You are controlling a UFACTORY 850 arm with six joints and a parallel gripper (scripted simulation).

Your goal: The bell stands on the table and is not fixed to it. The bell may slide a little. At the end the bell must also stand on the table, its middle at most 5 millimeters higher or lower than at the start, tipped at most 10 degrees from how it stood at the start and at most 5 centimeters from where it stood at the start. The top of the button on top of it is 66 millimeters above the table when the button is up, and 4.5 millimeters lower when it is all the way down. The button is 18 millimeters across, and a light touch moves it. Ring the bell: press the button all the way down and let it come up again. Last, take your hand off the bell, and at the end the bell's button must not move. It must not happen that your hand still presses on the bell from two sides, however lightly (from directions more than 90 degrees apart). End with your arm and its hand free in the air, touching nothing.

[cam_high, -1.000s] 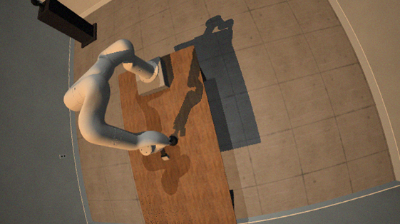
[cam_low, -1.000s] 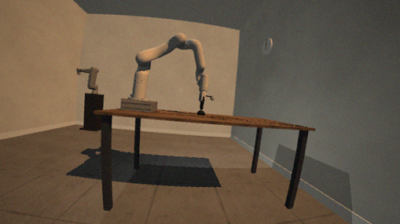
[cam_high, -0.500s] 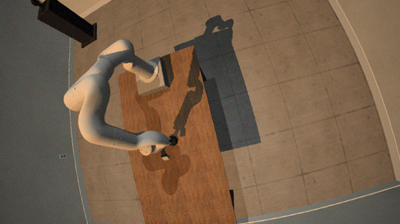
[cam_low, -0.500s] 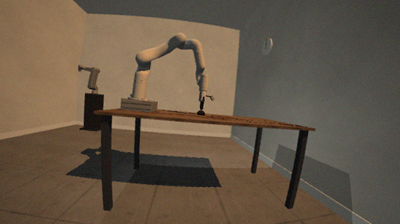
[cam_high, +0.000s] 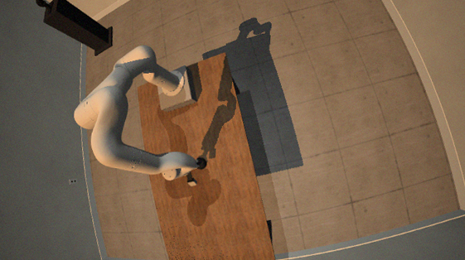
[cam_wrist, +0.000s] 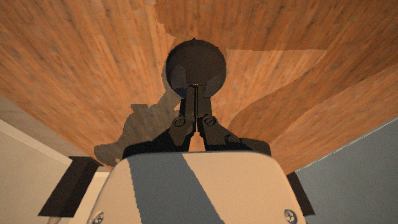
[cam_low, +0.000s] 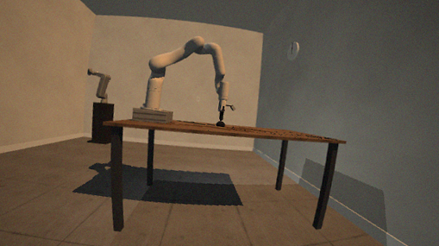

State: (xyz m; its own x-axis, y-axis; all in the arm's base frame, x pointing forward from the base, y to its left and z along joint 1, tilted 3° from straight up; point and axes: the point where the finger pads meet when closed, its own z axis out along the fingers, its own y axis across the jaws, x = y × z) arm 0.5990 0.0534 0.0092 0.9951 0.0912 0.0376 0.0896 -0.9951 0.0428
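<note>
Right now my hand is 30 mm above the pale button. The rest, counted from my hand: bell 40 mm below.
</note>
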